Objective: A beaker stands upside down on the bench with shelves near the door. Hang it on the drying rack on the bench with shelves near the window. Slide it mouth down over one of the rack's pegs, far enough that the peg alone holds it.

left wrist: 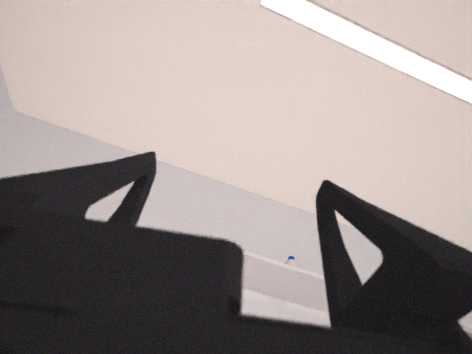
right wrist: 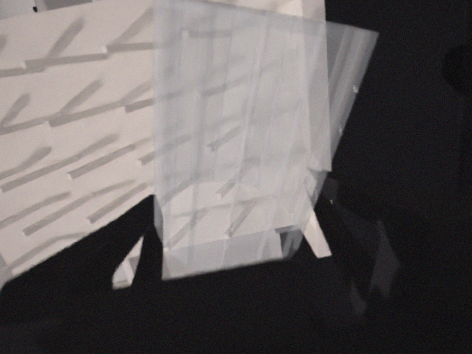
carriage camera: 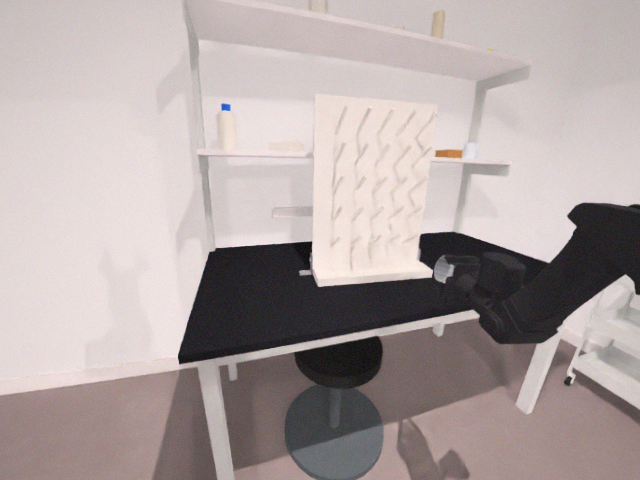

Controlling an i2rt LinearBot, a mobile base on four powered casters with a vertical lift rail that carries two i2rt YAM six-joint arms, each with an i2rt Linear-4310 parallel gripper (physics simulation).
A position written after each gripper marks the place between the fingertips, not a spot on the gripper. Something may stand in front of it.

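The rack backboard (carriage camera: 327, 108) is visible, also at (right wrist: 90, 138). A clear beaker (right wrist: 248, 110) can be seen; in the left wrist view it is out of frame. Visible too are the right gripper (right wrist: 233, 191) and the left gripper (left wrist: 238, 175).
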